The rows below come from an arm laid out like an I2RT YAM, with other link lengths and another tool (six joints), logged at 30 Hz.
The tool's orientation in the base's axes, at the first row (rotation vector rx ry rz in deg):
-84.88 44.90 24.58
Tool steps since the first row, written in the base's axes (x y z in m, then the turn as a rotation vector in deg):
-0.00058 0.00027 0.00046 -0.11 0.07 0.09
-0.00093 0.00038 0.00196 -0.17 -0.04 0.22
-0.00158 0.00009 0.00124 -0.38 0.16 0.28
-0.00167 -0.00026 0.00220 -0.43 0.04 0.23
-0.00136 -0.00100 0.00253 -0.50 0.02 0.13
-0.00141 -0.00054 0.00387 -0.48 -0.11 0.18
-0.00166 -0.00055 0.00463 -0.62 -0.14 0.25
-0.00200 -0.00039 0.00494 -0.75 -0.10 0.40
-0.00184 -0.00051 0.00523 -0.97 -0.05 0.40
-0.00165 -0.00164 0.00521 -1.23 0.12 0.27
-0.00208 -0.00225 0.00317 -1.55 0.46 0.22
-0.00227 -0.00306 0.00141 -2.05 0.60 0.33
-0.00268 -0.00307 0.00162 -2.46 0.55 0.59
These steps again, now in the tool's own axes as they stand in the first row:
-0.00077 0.00009 0.00011 -0.15 0.02 0.04
-0.00208 -0.00073 0.00001 -0.26 -0.04 -0.09
-0.00197 0.00022 -0.00034 -0.49 0.08 0.06
-0.00263 -0.00044 -0.00078 -0.46 0.14 -0.07
-0.00249 -0.00094 -0.00147 -0.44 0.26 -0.09
-0.00355 -0.00183 -0.00115 -0.43 0.20 -0.22
-0.00424 -0.00220 -0.00127 -0.57 0.24 -0.28
-0.00473 -0.00218 -0.00121 -0.78 0.23 -0.28
-0.00479 -0.00250 -0.00132 -0.94 0.38 -0.28
-0.00442 -0.00271 -0.00239 -1.06 0.67 -0.15
-0.00317 -0.00100 -0.00289 -1.32 0.96 0.12
-0.00192 0.00032 -0.00357 -1.77 1.23 0.14
-0.00235 0.00046 -0.00368 -2.22 1.33 -0.01

